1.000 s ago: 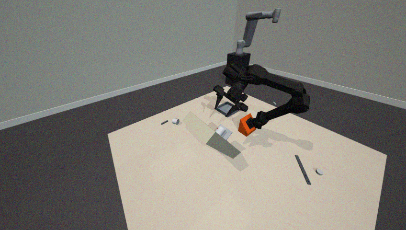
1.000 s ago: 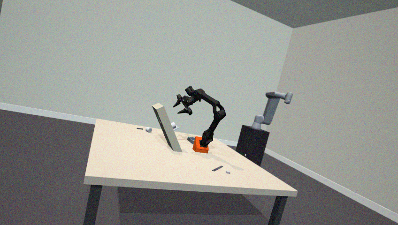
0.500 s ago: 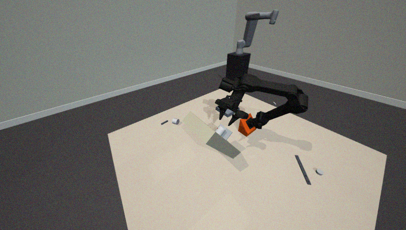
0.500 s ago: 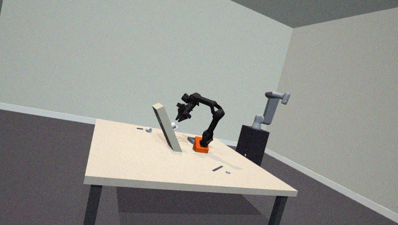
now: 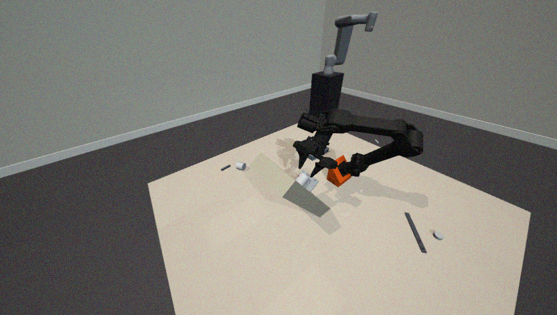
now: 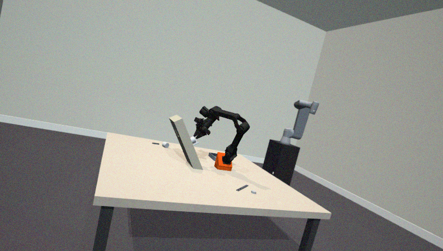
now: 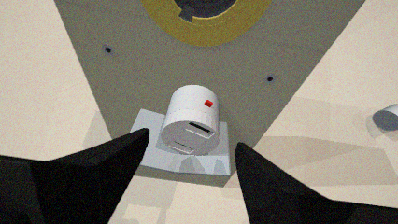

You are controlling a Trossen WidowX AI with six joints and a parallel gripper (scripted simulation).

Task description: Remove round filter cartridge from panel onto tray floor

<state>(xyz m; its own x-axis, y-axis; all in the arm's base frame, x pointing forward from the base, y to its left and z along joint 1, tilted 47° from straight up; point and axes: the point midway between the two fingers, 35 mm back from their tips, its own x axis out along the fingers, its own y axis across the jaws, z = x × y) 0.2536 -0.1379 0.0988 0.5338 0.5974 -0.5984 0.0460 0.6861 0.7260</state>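
Now: the round filter cartridge 2 cm below my gripper tip and 1 cm ahead of it. The rest, counted from my gripper tip: service panel 6 cm ahead, 4 cm below, 1 cm to the left; then grey flap 6 cm below, 1 cm to the left; then grey tray 36 cm behind, 26 cm to the right, 19 cm below.
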